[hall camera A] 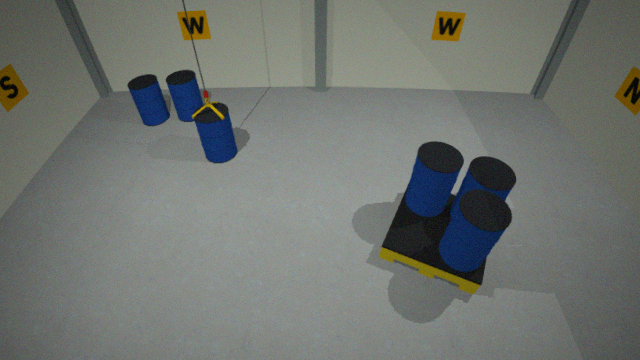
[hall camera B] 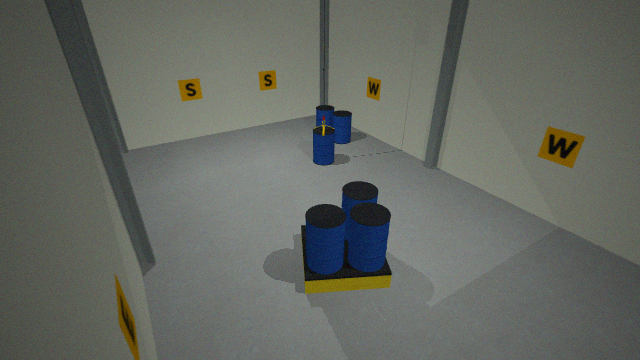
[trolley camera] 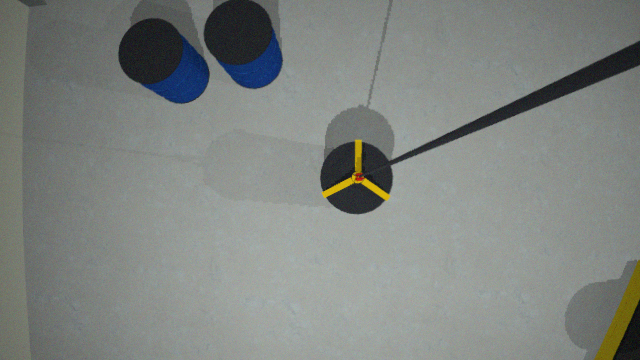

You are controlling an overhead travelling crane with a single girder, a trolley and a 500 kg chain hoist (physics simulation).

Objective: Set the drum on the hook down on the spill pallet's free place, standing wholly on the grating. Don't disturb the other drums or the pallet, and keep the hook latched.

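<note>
The blue drum point(hall camera A: 217, 140) point(hall camera B: 324, 149) point(trolley camera: 356, 204) hangs upright under a yellow three-armed lifter point(hall camera A: 217, 111) point(hall camera B: 323, 130) point(trolley camera: 358, 150). My hook point(hall camera A: 206, 95) point(hall camera B: 323, 119) point(trolley camera: 358, 177), with its red part, is shut on it above the lid's middle. The drum's bottom is at or close to the floor; any gap is too small to tell. The spill pallet point(hall camera A: 427, 270) point(hall camera B: 347, 284) point(trolley camera: 620, 320) has a yellow rim and dark grating and carries three upright drums. Its free place is the near left quarter in hall camera A, largely hidden behind drums in hall camera B.
Two other blue drums point(hall camera A: 149, 102) point(hall camera A: 186, 97) stand near the corner of the south and west walls, close to the hanging drum. They also show in the trolley view, upper left. The pallet is far to the hanging drum's right in hall camera A, nearer the camera.
</note>
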